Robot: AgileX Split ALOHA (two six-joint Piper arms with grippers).
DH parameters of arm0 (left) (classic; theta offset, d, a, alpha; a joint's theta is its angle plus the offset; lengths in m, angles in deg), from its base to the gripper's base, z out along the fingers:
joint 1: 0 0.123 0 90
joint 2: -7.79 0 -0.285 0
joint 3: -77.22 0 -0.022 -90
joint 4: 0 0.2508 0 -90
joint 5: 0 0 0.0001 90
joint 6: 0 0.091 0 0
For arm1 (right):
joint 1: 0 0.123 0 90
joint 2: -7.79 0 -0.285 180
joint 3: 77.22 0 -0.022 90
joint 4: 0 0.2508 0 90
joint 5: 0 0 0.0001 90
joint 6: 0 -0.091 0 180
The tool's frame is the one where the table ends.
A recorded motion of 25 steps. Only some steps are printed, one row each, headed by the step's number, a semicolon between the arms.
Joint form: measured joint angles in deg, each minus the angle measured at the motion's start. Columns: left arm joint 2, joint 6, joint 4, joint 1, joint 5, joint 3; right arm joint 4, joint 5, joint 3, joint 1, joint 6, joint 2.
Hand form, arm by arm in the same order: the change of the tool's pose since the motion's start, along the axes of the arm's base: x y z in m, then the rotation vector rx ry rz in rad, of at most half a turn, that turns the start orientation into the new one. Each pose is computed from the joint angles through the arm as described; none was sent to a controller.
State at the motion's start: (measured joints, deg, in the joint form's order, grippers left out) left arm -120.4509 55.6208 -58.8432 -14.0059 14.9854 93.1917; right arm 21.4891 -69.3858 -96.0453 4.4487 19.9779 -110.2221
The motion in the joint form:
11: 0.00 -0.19 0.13 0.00 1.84 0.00; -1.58 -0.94 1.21 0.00 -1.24 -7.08
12: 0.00 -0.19 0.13 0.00 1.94 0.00; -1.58 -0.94 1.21 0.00 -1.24 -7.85
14: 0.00 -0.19 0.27 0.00 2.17 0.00; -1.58 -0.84 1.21 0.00 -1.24 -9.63
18: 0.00 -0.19 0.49 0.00 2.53 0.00; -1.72 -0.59 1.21 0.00 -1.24 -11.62
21: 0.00 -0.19 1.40 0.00 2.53 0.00; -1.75 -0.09 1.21 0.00 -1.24 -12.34
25: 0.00 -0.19 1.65 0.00 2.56 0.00; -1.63 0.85 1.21 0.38 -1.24 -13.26
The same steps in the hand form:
11: -0.0018 -0.0020 -0.0011 -0.0065 0.0196 -0.0246; 0.0109 -0.0012 -0.0571 -0.0356 0.1649 -0.0082
12: -0.0020 -0.0021 -0.0011 -0.0069 0.0206 -0.0260; 0.0121 -0.0011 -0.0627 -0.0367 0.1783 -0.0081
14: -0.0022 -0.0023 -0.0013 -0.0054 0.0224 -0.0301; 0.0148 -0.0009 -0.0757 -0.0392 0.2077 -0.0083
18: -0.0026 -0.0026 -0.0016 -0.0031 0.0253 -0.0365; 0.0175 -0.0009 -0.0903 -0.0445 0.2380 -0.0088
21: -0.0027 -0.0024 -0.0019 0.0113 0.0220 -0.0423; 0.0190 -0.0009 -0.0957 -0.0461 0.2422 -0.0114
25: -0.0027 -0.0023 -0.0021 0.0152 0.0214 -0.0443; 0.0209 0.0020 -0.1025 -0.0465 0.2428 -0.0108

